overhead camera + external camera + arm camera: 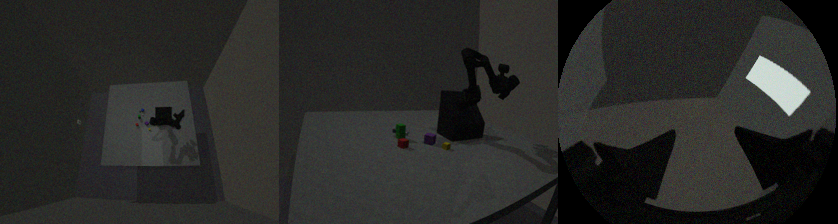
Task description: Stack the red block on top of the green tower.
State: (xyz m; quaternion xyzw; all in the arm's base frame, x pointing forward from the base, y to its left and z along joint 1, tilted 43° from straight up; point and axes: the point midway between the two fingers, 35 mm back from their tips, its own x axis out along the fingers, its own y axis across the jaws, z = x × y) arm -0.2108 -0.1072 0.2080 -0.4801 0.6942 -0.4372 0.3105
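Now: gripper tip 59 cm short of the red block, 38 cm above it and 7 cm to the right of it. The rest, counted from my gripper tip: purple block: 45 cm ahead, 38 cm below, 4 cm to the left; then yellow block: 41 cm ahead, 39 cm below, 13 cm to the left.
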